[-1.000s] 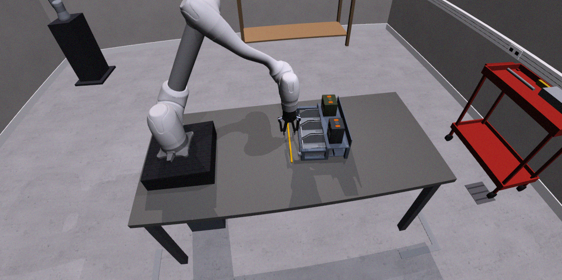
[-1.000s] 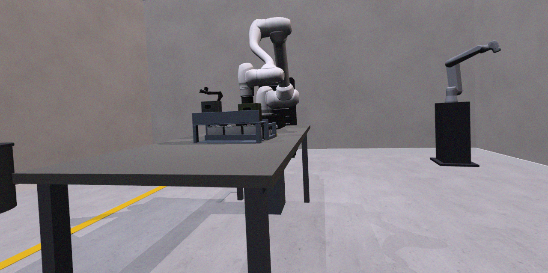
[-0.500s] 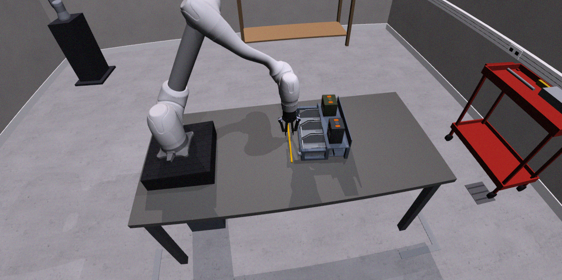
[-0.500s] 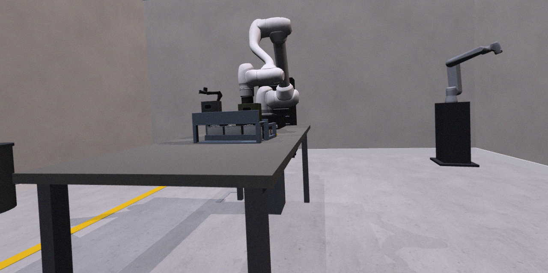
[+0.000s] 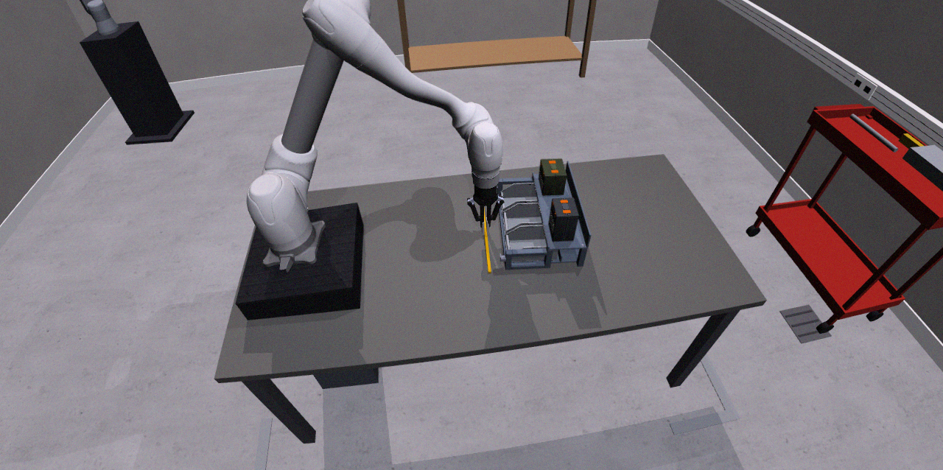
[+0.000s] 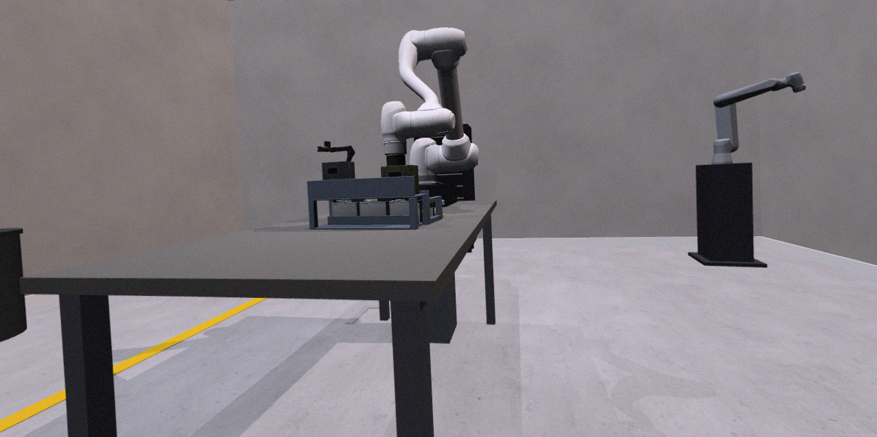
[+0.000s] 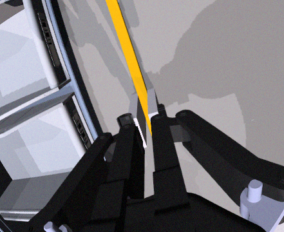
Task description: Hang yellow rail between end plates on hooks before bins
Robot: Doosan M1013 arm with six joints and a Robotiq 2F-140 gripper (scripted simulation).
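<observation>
Right now my hand is 3 cm above the yellow rail. The rest, counted from my hand: rack front bar (6 cm ahead, 1 cm to the left, 2 cm below).
</observation>
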